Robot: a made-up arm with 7 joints.
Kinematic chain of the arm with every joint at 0, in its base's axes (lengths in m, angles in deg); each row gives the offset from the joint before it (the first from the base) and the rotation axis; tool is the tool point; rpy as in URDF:
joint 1: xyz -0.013 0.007 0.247 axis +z
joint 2: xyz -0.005 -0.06 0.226 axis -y
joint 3: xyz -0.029 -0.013 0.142 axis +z
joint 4: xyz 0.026 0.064 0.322 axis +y
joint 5: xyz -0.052 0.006 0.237 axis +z
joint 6: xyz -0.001 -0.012 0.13 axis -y
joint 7: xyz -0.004 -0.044 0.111 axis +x
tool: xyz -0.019 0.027 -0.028 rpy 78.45 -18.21 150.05
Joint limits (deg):
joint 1: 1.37..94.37
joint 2: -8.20..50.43
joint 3: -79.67..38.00
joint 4: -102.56..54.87
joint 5: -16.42..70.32
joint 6: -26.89..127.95
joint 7: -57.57..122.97
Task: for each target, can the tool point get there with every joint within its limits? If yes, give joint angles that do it. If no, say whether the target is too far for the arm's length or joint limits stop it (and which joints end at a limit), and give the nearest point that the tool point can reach.
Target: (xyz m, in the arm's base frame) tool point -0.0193 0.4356 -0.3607
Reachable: no: joint limits stop it (at a limit: joint 1, joint 2, joint 4, joint 5, joint 7) | nearest point -0.3824 0.1765 0.3379 | short by 0.829 m
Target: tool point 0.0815 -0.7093 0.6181
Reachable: yes | joints 81.37 42.17 21.21 -71.89 32.55 -10.11 -38.87
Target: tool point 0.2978 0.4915 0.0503
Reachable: no: joint limits stop it (at a limit: joint 1, joint 2, joint 3, joint 4, joint 5) | nearest point -0.0202 0.2834 0.6541 | short by 0.713 m
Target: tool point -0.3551 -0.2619 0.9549
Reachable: yes | joints 71.71 6.19 -45.90 -70.96 -9.22 7.41 -42.70
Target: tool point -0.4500 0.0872 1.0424
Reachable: yes | joints 34.75 7.66 -54.87 -68.27 60.19 -11.03 43.35
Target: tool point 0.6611 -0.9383 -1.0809
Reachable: no: too far | nearest point 0.2309 -0.5042 0.2866 | short by 1.498 m
